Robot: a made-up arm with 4 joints. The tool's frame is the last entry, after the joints.
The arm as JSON. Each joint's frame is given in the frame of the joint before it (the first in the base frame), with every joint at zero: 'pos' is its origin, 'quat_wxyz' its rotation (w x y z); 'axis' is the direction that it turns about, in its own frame. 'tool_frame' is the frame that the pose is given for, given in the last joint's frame.
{
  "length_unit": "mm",
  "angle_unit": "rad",
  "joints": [
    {
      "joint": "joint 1",
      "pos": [
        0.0,
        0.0,
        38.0
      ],
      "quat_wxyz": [
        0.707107,
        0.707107,
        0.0,
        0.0
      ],
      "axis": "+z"
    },
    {
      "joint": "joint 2",
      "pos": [
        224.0,
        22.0,
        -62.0
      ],
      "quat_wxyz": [
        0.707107,
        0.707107,
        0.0,
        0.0
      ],
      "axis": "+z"
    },
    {
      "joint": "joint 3",
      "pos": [
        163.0,
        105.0,
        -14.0
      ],
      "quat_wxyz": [
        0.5,
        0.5,
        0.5,
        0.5
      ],
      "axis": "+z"
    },
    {
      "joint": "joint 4",
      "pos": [
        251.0,
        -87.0,
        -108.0
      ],
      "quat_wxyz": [
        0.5,
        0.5,
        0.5,
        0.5
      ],
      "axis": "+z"
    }
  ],
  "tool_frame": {
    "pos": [
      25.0,
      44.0,
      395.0
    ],
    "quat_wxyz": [
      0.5,
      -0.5,
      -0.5,
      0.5
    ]
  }
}
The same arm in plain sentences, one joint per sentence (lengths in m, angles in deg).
The arm has four revolute joints in a row. What follows holds with every joint at zero, and every direction is one of the base frame's.
Joint 1 is mounted 0.038 m along +z from the base frame's origin and turns about -y.
Joint 2 is mounted 0.224 m along +x and 0.062 m along +y and 0.022 m along +z from joint 1 and turns about -z.
Joint 3 is mounted 0.163 m along +x and 0.105 m along -y and 0.014 m along +z from joint 2 and turns about +x.
Joint 4 is mounted 0.108 m along -x and 0.251 m along -y and 0.087 m along +z from joint 3 and turns about -y.
The tool frame, which is the frame that the pose is given for, is mounted 0.044 m along +x and 0.395 m along -y and 0.025 m along -z from joint 4; its axes are parallel to the base frame's.

